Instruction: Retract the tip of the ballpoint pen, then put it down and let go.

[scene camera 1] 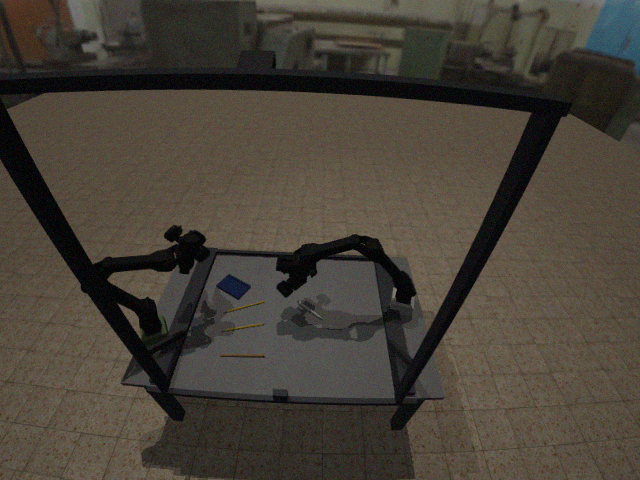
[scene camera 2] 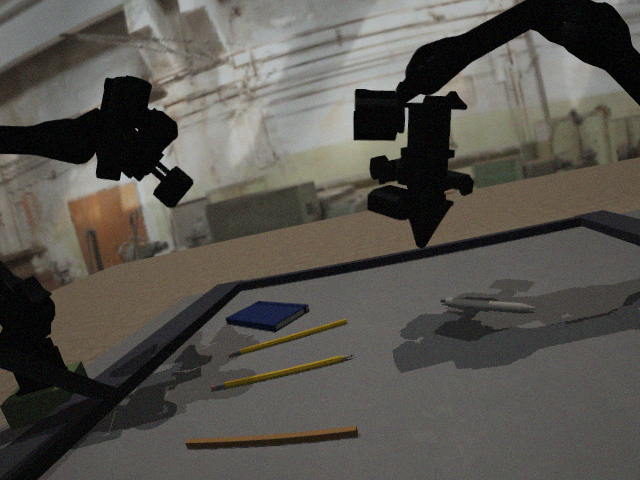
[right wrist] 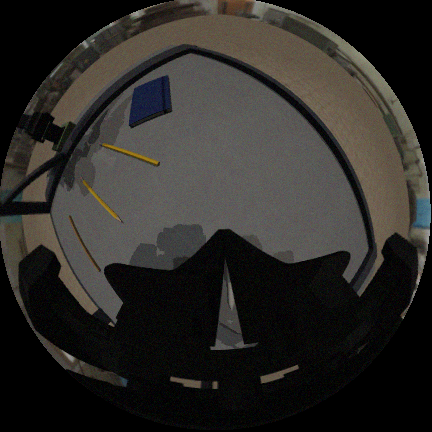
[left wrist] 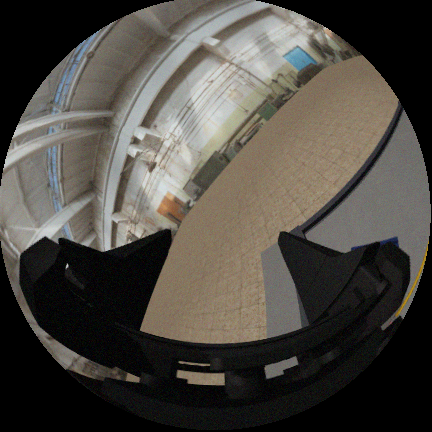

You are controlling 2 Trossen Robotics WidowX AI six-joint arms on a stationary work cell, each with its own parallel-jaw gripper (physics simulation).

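Pixels of known places: left gripper, between the fingertips: [scene camera 2: 158, 167] [left wrist: 226, 236]; right gripper, between the fingertips: [scene camera 1: 293, 288] [scene camera 2: 420, 246] [right wrist: 223, 234]; left arm's base, origin of its link: [scene camera 1: 152, 328] [right wrist: 58, 135]; right arm's base, origin of its link: [scene camera 1: 403, 297].
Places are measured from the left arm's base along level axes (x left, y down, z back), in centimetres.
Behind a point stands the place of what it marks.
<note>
The ballpoint pen [scene camera 1: 309, 310] @(z -63.5, x -19.5, y 3.1 cm) [scene camera 2: 498, 305] @(z -64.2, x -21.5, y 3.2 cm) is light grey, with a dark push-button end. It lies on the table near the right arm's shadow, its pointed end toward the right in scene camera 2. A sliver of it shows between the finger bodies in the right wrist view. Whether the writing tip is out is too small to tell. My right gripper [scene camera 2: 422, 243] @(z -59.7, x -11.4, y -5.6 cm) [right wrist: 223, 234] @(z -59.7, x -11.4, y -5.6 cm) is shut and empty, pointing down above the table, up and to the left of the pen in scene camera 2. My left gripper [left wrist: 226, 236] @(z -26.0, x 17.7, y -28.2 cm) is open and empty, raised at the left, far from the pen.
A blue notebook [scene camera 1: 233, 286] @(z -37.9, x 9.1, y 2.8 cm) [scene camera 2: 267, 315] @(z -37.9, x 7.2, y 2.8 cm) [right wrist: 150, 101] @(z -39.9, x 7.5, y 2.8 cm), two yellow pencils [scene camera 1: 244, 306] @(z -38.6, x -4.0, y 3.3 cm) [scene camera 2: 281, 372] @(z -34.5, x -14.2, y 3.4 cm) and an orange-brown stick [scene camera 1: 242, 355] @(z -29.6, x -26.3, y 3.5 cm) [scene camera 2: 271, 438] @(z -30.0, x -26.7, y 3.3 cm) lie left of the pen in the scene views. Dark frame posts [scene camera 1: 478, 248] @(z -72.1, x -69.3, y -71.2 cm) rise at the table's sides.
</note>
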